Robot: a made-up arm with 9 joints. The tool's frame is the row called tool. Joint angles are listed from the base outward.
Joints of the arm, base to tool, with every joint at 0 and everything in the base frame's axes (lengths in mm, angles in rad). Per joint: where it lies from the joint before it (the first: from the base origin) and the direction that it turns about. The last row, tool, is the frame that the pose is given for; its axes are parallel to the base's.
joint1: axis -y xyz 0 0 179.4
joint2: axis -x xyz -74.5 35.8 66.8
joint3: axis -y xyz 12.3 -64.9 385
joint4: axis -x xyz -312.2 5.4 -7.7
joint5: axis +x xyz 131.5 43.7 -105
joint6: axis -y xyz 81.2 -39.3 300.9
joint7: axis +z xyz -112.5 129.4 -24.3
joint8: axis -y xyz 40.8 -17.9 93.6
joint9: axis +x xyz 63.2 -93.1 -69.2
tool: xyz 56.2 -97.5 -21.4
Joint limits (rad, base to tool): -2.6..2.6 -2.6..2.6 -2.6..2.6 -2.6..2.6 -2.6..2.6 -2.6..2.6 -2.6..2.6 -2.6..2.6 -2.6..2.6
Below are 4 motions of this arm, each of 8 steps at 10 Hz.
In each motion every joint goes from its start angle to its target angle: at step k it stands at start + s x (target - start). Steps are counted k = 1, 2, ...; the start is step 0. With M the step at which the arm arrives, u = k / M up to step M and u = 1 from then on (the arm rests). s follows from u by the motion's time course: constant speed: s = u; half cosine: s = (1 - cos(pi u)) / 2; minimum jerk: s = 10 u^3 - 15 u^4 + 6 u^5.
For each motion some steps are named. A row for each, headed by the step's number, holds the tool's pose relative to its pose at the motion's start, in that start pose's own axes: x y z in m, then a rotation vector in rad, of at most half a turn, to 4 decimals.
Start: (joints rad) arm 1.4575 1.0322 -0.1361 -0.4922 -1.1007 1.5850 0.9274 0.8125 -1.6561
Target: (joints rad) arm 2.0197 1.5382 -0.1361 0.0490 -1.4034 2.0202 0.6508 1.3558 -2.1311
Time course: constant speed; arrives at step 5
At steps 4, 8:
4: 0.0087 0.1236 0.4413 0.2684 -0.4619 -0.3883
8: -0.0345 0.1314 0.5006 0.4122 -0.3933 -0.4472

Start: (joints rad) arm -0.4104 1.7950 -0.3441 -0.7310 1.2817 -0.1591 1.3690 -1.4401 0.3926
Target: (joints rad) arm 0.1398 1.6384 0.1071 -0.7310 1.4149 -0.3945 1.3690 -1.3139 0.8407
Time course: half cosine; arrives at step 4
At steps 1, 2, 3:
1: 0.0065 -0.0044 -0.0185 -0.0170 -0.0568 0.0442
2: 0.0253 -0.0182 -0.0598 -0.0766 -0.1527 0.1473
3: 0.0459 -0.0367 -0.0960 -0.1557 -0.1893 0.2312

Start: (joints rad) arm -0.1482 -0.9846 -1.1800 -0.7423 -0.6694 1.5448 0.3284 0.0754 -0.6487
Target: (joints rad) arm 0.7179 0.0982 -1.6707 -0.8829 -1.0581 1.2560 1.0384 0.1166 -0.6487
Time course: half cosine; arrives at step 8
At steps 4, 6, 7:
4: -0.1129 0.4749 0.2400 -0.3417 -0.3217 0.8506
6: -0.3402 0.7607 0.1870 -0.6659 -0.3414 1.2764
7: -0.4016 0.8260 0.1337 -0.7656 -0.3093 1.3663

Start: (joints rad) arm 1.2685 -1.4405 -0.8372 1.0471 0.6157 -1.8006 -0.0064 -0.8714 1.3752
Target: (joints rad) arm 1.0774 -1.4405 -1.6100 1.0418 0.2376 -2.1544 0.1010 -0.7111 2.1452
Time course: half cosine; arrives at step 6
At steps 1, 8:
1: -0.0232 0.0026 -0.0104 0.0527 -0.0050 -0.0665
8: -0.2187 0.1260 -0.1318 0.6870 -0.5159 -0.8238

